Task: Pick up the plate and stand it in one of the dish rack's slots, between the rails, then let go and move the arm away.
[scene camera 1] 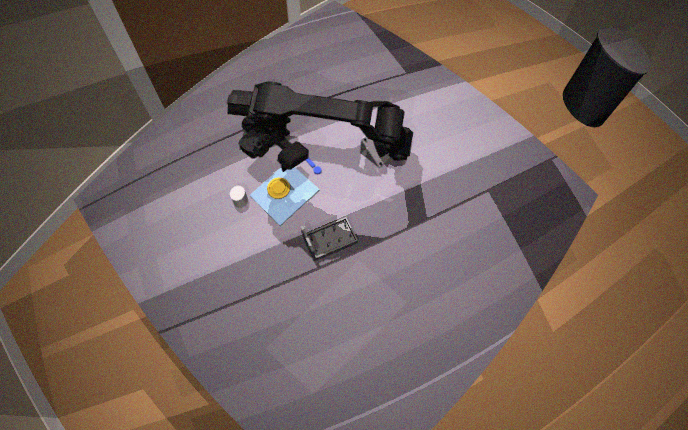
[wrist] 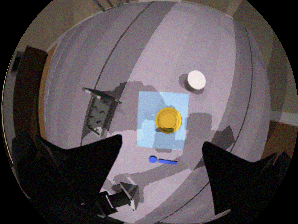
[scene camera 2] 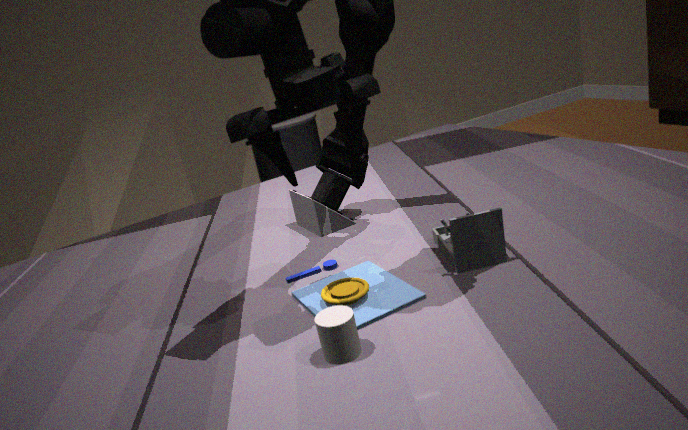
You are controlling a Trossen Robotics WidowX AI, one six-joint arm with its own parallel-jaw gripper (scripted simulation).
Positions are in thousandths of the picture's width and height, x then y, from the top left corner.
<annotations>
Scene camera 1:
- my gripper: 398,373
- grey dish rack: 479,557
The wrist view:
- my gripper: 549,645
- grey dish rack: 341,471
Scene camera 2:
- my gripper: 475,406
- yellow plate: 499,680
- cup: 489,759
</annotations>
